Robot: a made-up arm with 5 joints.
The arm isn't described. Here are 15 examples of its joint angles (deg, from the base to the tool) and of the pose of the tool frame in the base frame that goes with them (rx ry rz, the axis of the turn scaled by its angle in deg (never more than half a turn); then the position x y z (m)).
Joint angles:
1: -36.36 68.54 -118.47 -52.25 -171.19
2: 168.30 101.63 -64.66 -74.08 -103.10
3: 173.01 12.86 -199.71 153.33 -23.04
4: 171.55 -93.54 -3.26 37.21 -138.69
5: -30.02 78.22 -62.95 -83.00 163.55
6: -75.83 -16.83 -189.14 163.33 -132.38
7: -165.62 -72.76 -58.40 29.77 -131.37
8: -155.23 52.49 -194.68 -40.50 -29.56
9: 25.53 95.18 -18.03 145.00 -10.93
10: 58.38 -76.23 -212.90 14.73 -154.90
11: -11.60 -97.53 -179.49 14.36 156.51
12: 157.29 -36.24 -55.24 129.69 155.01
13: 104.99 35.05 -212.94 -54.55 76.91
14: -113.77 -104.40 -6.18 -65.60 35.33
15: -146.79 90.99 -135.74 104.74 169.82
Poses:
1: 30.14 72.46 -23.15 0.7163 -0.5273 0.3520
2: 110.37 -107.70 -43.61 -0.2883 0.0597 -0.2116
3: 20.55 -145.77 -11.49 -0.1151 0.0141 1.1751
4: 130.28 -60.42 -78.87 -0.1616 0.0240 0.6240
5: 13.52 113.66 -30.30 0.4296 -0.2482 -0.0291
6: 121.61 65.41 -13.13 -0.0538 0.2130 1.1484
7: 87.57 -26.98 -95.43 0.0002 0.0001 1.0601
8: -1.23 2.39 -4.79 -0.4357 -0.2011 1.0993
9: -57.23 -18.85 -155.09 -0.0266 -0.0127 0.2069
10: 29.03 -97.12 62.49 -0.4477 -0.7271 0.2374
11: 8.68 -83.32 -28.71 -0.9278 0.1905 0.2022
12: 157.06 3.13 49.77 -0.2607 0.1091 0.7593
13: 50.88 12.72 1.77 -0.0210 0.0784 1.1430
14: 1.16 -4.21 101.52 0.0303 0.0687 0.7319
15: -136.31 -54.23 -82.98 -0.6243 -0.4087 -0.0444
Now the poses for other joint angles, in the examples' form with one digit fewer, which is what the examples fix.
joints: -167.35 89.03 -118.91 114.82 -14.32
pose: -22.2 92.4 -1.3 -0.613 -0.137 -0.095
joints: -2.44 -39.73 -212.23 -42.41 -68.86
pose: -106.1 -69.5 66.5 -0.719 0.031 0.689
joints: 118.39 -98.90 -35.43 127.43 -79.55
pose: 27.7 -175.3 -10.1 0.029 -0.054 0.724
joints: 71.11 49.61 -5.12 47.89 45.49
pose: 89.2 20.3 -50.1 0.001 0.004 0.130
